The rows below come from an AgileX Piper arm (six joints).
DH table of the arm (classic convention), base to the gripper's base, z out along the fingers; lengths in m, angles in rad. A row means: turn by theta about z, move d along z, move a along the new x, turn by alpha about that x. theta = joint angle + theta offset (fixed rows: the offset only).
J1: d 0.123; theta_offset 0; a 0; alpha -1.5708
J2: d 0; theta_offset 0.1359; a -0.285; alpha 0
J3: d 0; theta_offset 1.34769; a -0.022; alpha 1.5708
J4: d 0.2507; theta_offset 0; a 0; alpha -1.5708
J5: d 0; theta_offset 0; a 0; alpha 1.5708
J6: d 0.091; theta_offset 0; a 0; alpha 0
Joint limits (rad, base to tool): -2.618..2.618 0..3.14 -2.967..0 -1.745..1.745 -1.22..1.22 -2.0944..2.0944
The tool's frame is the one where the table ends.
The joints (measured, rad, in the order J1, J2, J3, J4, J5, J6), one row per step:
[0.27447, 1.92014, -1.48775, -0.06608, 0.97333, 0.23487]
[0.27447, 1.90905, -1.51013, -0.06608, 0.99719, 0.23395]
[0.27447, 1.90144, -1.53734, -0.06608, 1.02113, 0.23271]
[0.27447, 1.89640, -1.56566, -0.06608, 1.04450, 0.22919]
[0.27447, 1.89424, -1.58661, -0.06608, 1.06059, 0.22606]
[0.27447, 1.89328, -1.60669, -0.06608, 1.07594, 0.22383]
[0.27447, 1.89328, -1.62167, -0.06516, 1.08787, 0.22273]
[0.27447, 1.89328, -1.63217, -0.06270, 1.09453, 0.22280]
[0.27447, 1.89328, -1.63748, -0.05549, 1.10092, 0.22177]
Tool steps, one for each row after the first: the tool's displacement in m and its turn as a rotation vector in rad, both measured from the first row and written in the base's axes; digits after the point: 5 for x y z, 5 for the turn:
[0.00007, -0.00006, 0.00986, 0.00189, -0.00945, -0.00060]
[0.00087, 0.00008, 0.01969, 0.00408, -0.02012, -0.00092]
[0.00188, 0.00029, 0.02886, 0.00546, -0.02996, 0.00097]
[0.00276, 0.00049, 0.03507, 0.00626, -0.03688, 0.00294]
[0.00363, 0.00069, 0.04060, 0.00696, -0.04249, 0.00409]
[0.00425, 0.00091, 0.04442, 0.00819, -0.04528, 0.00418]
[0.00475, 0.00123, 0.04715, 0.01149, -0.04836, 0.00319]
[0.00461, 0.00178, 0.04841, 0.01765, -0.04547, 0.00241]

